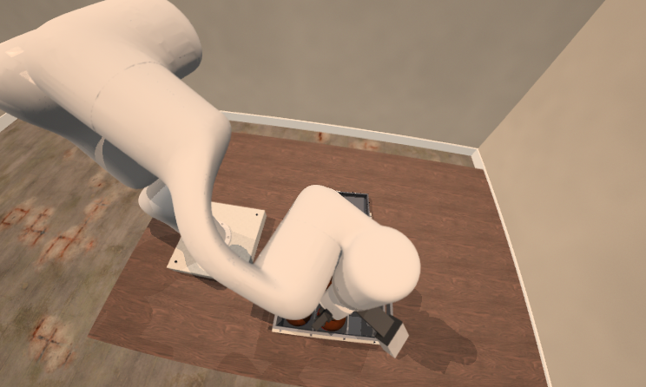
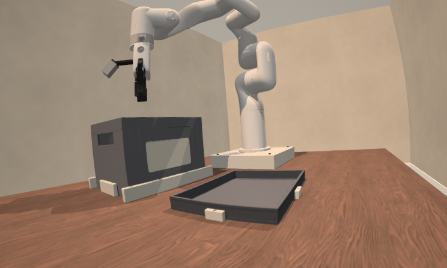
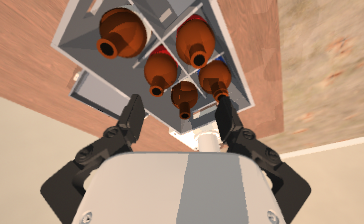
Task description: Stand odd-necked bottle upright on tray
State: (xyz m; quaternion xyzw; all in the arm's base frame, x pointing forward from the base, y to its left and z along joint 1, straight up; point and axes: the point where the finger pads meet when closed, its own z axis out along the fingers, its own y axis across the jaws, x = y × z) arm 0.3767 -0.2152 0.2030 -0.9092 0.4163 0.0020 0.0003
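The dark grey crate is 1 cm to the left of my hand and 16 cm below it. From my hand the other things lie so: dark tray 5 cm ahead, 31 cm to the left, 24 cm below; brown bottle 1 cm ahead, 6 cm to the left, 16 cm below.
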